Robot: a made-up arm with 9 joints. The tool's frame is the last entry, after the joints. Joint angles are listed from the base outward. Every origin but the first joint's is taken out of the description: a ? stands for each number. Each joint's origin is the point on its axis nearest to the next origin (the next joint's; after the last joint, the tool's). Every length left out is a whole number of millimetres.
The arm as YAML. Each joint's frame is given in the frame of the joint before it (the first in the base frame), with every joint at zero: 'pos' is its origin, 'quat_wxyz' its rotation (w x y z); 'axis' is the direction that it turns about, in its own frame. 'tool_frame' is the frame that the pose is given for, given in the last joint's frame.
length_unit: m
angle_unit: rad
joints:
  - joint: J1
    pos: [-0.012, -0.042, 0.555]
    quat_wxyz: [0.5, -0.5, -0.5, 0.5]
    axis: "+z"
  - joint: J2
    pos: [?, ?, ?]
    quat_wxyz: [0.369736, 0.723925, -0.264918, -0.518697]
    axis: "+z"
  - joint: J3
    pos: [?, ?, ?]
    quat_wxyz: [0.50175, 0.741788, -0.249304, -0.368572]
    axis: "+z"
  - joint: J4
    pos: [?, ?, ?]
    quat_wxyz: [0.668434, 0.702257, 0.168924, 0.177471]
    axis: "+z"
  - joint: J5
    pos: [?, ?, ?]
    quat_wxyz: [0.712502, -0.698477, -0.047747, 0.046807]
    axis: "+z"
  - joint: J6
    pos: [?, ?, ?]
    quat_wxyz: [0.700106, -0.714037, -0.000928, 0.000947]
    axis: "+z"
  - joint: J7
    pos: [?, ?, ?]
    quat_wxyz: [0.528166, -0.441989, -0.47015, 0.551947]
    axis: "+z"
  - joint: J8
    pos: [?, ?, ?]
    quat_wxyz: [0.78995, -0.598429, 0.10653, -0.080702]
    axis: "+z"
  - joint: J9
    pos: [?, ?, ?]
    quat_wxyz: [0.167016, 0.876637, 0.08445, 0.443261]
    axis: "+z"
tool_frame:
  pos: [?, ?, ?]
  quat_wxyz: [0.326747, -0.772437, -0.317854, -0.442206]
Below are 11 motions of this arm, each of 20 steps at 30 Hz.
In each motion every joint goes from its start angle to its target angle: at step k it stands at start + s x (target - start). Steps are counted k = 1, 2, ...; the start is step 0. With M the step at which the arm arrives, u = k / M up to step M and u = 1 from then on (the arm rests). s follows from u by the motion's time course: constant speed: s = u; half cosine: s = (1 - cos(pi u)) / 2; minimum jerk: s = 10 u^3 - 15 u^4 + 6 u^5.
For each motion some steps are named. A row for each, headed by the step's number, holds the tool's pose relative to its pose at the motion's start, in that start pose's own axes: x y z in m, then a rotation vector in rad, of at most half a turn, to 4 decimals.
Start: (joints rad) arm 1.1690 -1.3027 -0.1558 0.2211 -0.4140 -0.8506 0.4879 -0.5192 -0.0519
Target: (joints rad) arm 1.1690 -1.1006 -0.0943 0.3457 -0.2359 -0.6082 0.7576 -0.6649 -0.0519
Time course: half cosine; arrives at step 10
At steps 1, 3, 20:
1: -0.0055 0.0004 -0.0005 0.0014 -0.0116 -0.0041
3: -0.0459 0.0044 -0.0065 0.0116 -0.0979 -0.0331
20: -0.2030 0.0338 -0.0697 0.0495 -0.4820 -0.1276

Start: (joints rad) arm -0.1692 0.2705 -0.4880 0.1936 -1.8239 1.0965 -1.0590 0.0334 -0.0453
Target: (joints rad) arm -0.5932 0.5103 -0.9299 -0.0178 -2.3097 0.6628 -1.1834 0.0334 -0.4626
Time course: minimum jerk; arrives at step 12
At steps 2, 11, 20:
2: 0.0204 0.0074 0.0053 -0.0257 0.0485 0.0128
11: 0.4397 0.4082 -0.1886 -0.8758 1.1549 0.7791
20: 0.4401 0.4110 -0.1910 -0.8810 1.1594 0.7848

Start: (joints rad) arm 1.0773 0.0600 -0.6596 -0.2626 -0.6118 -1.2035 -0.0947 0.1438 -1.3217
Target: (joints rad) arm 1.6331 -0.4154 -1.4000 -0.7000 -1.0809 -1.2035 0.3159 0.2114 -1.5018
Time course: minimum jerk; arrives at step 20
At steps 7, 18, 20:
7: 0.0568 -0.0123 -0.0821 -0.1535 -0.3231 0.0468
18: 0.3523 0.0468 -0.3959 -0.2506 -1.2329 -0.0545
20: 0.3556 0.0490 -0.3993 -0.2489 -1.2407 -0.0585

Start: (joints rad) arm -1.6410 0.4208 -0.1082 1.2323 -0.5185 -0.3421 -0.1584 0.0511 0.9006
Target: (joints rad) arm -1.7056 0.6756 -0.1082 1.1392 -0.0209 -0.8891 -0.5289 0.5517 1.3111
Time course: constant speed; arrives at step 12
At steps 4, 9, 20:
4: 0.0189 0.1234 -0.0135 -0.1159 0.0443 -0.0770
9: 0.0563 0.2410 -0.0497 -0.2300 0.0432 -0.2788
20: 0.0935 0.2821 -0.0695 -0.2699 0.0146 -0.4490

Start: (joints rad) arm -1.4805 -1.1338 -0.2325 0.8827 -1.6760 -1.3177 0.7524 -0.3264 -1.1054
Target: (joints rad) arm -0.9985 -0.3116 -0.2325 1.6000 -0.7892 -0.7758 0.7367 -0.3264 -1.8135
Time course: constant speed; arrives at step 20
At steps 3, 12, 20:
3: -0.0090 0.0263 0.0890 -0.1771 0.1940 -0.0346
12: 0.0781 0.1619 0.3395 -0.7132 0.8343 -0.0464
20: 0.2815 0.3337 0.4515 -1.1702 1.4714 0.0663

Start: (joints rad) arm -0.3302 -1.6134 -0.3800 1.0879 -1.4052 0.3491 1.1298 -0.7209 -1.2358
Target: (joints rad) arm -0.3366 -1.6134 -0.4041 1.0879 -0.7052 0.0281 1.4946 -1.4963 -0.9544
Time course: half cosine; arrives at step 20
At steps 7, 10, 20:
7: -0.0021 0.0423 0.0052 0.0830 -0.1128 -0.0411
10: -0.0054 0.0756 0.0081 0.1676 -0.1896 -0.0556
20: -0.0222 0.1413 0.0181 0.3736 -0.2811 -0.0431

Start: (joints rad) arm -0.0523 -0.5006 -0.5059 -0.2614 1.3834 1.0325 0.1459 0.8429 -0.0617
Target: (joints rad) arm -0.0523 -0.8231 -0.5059 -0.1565 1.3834 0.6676 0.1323 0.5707 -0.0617
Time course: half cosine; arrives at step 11
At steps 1, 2, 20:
1: 0.0030 -0.0017 0.0002 0.0024 0.0011 0.0077
2: 0.0121 -0.0062 0.0009 0.0092 0.0044 0.0302
20: 0.1581 -0.0111 0.0160 0.0652 0.0698 0.3815

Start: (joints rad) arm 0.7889 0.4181 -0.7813 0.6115 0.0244 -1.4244 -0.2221 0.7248 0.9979
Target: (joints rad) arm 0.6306 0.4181 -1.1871 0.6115 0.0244 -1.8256 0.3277 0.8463 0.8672
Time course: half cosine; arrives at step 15
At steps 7, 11, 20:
7: -0.0460 0.1193 -0.0445 -0.2885 0.1344 0.3688
11: -0.1143 0.2051 -0.1049 -0.5498 0.2451 0.6665
20: -0.1495 0.2349 -0.1362 -0.6644 0.2922 0.7866

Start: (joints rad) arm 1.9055 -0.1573 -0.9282 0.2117 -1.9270 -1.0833 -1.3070 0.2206 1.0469
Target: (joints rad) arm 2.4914 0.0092 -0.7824 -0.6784 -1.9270 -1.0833 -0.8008 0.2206 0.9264
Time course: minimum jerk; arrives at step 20
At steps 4, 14, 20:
4: -0.0346 0.0059 -0.0028 -0.0157 -0.0342 0.0325
14: -0.4503 0.1004 -0.2165 -0.4496 -0.3499 0.5700
20: -0.5186 0.1047 -0.2861 -0.5769 -0.3690 0.7043

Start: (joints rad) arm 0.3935 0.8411 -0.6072 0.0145 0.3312 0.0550 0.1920 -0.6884 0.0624
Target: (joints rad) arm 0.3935 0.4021 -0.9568 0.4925 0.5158 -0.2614 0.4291 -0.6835 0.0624
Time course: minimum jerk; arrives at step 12
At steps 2, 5, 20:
2: 0.0087 0.0046 -0.0017 -0.0088 0.0250 0.0345
5: 0.0789 0.0514 -0.0283 -0.0676 0.2527 0.3322
20: 0.1652 0.1729 -0.1441 -0.0791 0.7770 0.9124

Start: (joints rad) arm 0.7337 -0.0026 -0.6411 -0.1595 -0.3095 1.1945 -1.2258 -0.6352 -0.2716
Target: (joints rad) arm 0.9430 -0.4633 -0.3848 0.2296 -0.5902 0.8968 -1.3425 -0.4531 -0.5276
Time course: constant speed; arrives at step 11
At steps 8, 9, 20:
8: -0.0988 0.2386 -0.0483 -0.8516 -0.3444 -0.1722
9: -0.1044 0.2676 -0.0675 -0.9474 -0.3772 -0.2201
20: -0.1080 0.3225 -0.1115 -1.1265 -0.4350 -0.3336

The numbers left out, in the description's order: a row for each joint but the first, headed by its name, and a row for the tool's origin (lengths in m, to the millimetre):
J2: 0.092 0.042 0.0
J3: 0.002 -0.049 0.0
J4: -0.01 0.022 0.0
J5: 0.069 -0.203 0.0
J6: -0.034 0.0 0.0
J7: -0.238 -0.038 0.0
J8: 0.196 0.213 0.0
J9: -0.254 -0.252 0.0
tool: 0.001 -0.008 0.0

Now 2 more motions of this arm.
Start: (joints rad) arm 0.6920 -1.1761 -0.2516 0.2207 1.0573 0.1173 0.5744 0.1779 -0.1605
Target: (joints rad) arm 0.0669 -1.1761 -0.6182 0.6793 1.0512 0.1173 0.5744 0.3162 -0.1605
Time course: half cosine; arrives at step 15
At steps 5, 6, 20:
5: -0.0121 -0.1230 -0.0668 0.2449 -0.0863 0.0836
6: -0.0172 -0.1644 -0.0988 0.3348 -0.1276 0.1123
20: -0.0576 -0.3514 -0.3791 0.8786 -0.5249 0.2391

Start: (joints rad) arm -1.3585 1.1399 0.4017 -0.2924 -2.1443 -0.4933 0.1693 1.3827 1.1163
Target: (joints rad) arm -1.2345 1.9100 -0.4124 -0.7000 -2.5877 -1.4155 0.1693 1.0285 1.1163
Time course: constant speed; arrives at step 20
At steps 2, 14, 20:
2: 0.0353 0.0301 0.0014 -0.0624 0.1035 0.1399
14: 0.0383 0.3810 -0.2391 -0.7214 0.7082 0.8559
20: -0.1632 0.4402 -0.4803 -1.2131 0.9264 1.1420

